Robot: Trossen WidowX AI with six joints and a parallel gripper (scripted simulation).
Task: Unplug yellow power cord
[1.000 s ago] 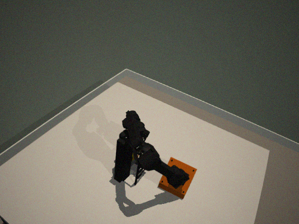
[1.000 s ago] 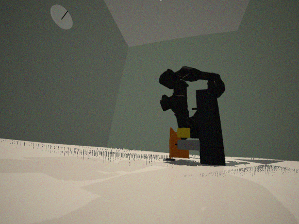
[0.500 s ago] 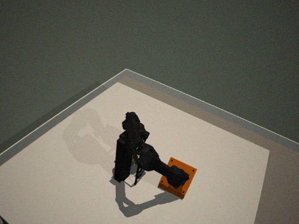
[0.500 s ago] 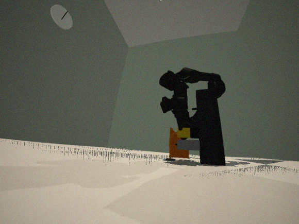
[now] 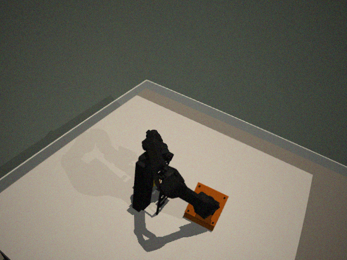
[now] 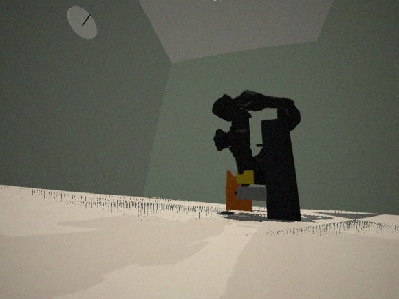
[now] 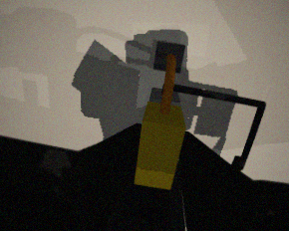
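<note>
Right now the yellow plug is 3 cm to the left of my gripper tip. Round my gripper tip: black post 1 cm ahead, 13 cm to the left, 4 cm above.
</note>
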